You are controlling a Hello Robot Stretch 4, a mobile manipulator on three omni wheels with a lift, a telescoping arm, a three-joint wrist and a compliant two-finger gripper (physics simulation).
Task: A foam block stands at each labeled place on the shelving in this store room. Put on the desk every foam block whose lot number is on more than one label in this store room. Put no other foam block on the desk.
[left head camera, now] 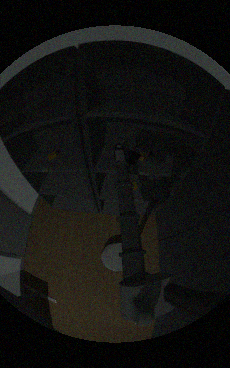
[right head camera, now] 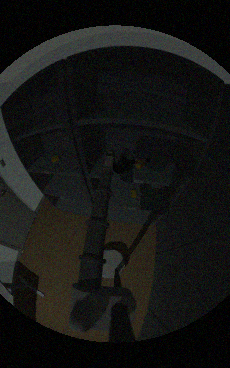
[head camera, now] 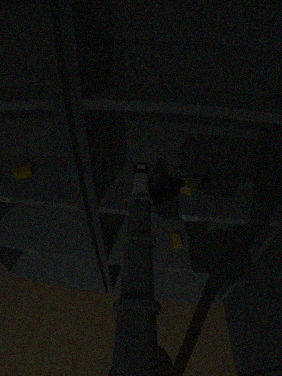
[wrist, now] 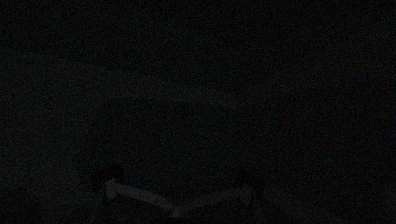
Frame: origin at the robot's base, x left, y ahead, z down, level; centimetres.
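Seen in the pictures: gripper, between the fingertips: (left head camera: 144,148) (right head camera: 142,155) (head camera: 194,171) (wrist: 180,179); robot's base, origin of its link: (left head camera: 116,255) (right head camera: 109,262).
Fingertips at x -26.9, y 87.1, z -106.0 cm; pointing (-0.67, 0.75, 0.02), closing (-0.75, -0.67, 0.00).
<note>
Offsets run from my fingertips to a thing's top centre.
The room is very dark. My gripper (head camera: 192,177) (wrist: 180,179) is open, its fingertips wide apart, inside the right shelf bay. No block shows between the fingertips in the wrist view. A yellow foam block @[dx +1.6, dy -2.4, dz +5.2 cm] (head camera: 189,188) (left head camera: 142,158) (right head camera: 139,164) stands on the shelf right by the gripper, partly covered by it in the head view. A second yellow block @[dx +1.7, dy -2.6, dz +50.9 cm] (head camera: 176,240) (left head camera: 134,185) (right head camera: 133,193) stands one shelf lower. A third yellow block @[dx +96.2, dy +6.2, dz +5.2 cm] (head camera: 23,172) (left head camera: 53,156) (right head camera: 55,159) stands in the left bay. Lot numbers cannot be read. The desk cannot be made out.
A shelf upright (head camera: 85,175) divides the bays, left of my arm (head camera: 139,255). A shelf edge (head camera: 225,220) runs below the gripper, and a higher shelf edge (head camera: 175,111) runs above it. A pale round object (left head camera: 112,257) (right head camera: 112,262) is low beside the arm.
</note>
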